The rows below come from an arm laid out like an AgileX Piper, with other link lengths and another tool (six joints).
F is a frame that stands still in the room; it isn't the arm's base.
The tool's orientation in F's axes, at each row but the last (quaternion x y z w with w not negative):
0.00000 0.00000 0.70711 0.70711
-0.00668 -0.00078 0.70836 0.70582
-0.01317 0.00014 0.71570 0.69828
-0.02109 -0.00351 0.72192 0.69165
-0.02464 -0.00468 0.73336 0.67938
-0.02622 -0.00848 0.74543 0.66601
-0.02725 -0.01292 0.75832 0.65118
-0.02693 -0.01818 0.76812 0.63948
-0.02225 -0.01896 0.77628 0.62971
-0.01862 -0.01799 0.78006 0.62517
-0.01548 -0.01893 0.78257 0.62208
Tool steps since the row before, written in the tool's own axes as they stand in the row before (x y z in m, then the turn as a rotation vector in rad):
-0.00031 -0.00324 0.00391 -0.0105 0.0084 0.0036
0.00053 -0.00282 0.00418 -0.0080 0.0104 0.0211
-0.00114 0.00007 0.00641 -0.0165 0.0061 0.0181
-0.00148 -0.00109 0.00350 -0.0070 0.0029 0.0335
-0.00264 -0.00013 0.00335 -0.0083 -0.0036 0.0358
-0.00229 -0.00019 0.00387 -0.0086 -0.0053 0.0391
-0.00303 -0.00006 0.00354 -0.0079 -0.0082 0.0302
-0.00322 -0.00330 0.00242 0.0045 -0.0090 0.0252
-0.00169 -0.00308 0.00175 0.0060 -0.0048 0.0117
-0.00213 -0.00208 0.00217 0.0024 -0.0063 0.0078
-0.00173 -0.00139 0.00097 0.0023 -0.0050 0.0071
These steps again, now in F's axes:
0.00324 -0.00031 0.00391 -0.0084 -0.0105 0.0036
0.00277 0.00058 0.00420 -0.0106 -0.0079 0.0211
-0.00016 -0.00102 0.00643 -0.0060 -0.0163 0.0183
0.00103 -0.00135 0.00357 -0.0038 -0.0063 0.0335
0.00019 -0.00253 0.00343 0.0027 -0.0070 0.0361
0.00025 -0.00217 0.00394 0.0042 -0.0071 0.0395
0.00031 -0.00293 0.00361 0.0075 -0.0061 0.0308
0.00366 -0.00255 0.00268 0.0064 0.0062 0.0256
0.00325 -0.00102 0.00194 0.0028 0.0068 0.0119
0.00238 -0.00164 0.00229 0.0052 0.0037 0.0081
0.00170 -0.00138 0.00104 0.0040 0.0033 0.0073

